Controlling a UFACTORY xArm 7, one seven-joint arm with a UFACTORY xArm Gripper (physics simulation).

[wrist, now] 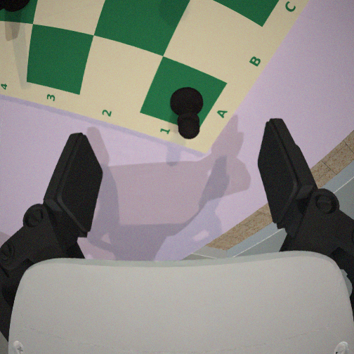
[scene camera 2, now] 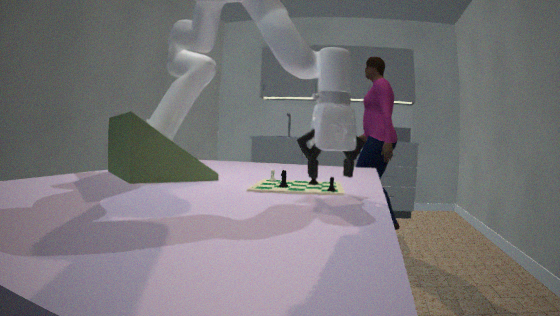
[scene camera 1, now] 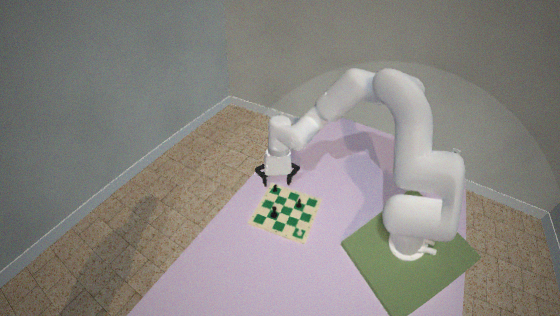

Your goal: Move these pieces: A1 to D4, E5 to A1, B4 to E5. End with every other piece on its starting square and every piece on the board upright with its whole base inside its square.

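Places are measured from the arm's base along level axes (x ahead, y left, z up), in metres.
Pixels of known places: gripper, fingertip midpoint: (scene camera 2: 330, 177) (scene camera 1: 276, 183); arm's base at its link origin: (scene camera 2: 154, 139).
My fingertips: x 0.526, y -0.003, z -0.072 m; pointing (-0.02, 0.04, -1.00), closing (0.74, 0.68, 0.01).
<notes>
Ahead of a thing's pixels: the offset from my fingertips to its top centre. "spot": to the spot under its first point. Level surfaces: height alone.
My gripper (scene camera 1: 277, 184) (scene camera 2: 330, 172) (wrist: 176, 145) is open and empty, above and just off the board's A edge near A1. A small black piece @(dx +0.001, dy +0.009, dz +0.000 m) (scene camera 1: 275, 188) (scene camera 2: 331, 185) (wrist: 187, 102) stands upright on A1, below the fingertips. A black piece @(dx -0.120, dy +0.018, dz +0.008 m) (scene camera 1: 299, 203) (scene camera 2: 283, 178) stands on B4; part of its base (wrist: 14, 4) shows in the wrist view. A taller black piece @(dx -0.071, dy +0.111, dz +0.021 m) (scene camera 1: 274, 212) stands on D2; in scene camera 2 a finger hides its upper part, and its base @(spot: dx -0.069, dy +0.104, dz -0.024 m) (scene camera 2: 313, 181) shows. A white piece @(dx -0.190, dy +0.119, dz +0.000 m) (scene camera 1: 300, 232) (scene camera 2: 272, 175) stands on E5. D4 and A4 hold no piece.
The green and cream board (scene camera 1: 253, 223) (scene camera 2: 254, 189) (wrist: 245, 75) lies on the lilac table @(dz -0.038 m) (scene camera 1: 225, 270) (scene camera 2: 200, 280), near its edge. The green sloped base block (scene camera 1: 365, 260) (scene camera 2: 150, 160) carries the arm. A person in pink (scene camera 2: 381, 110) stands behind the table.
</notes>
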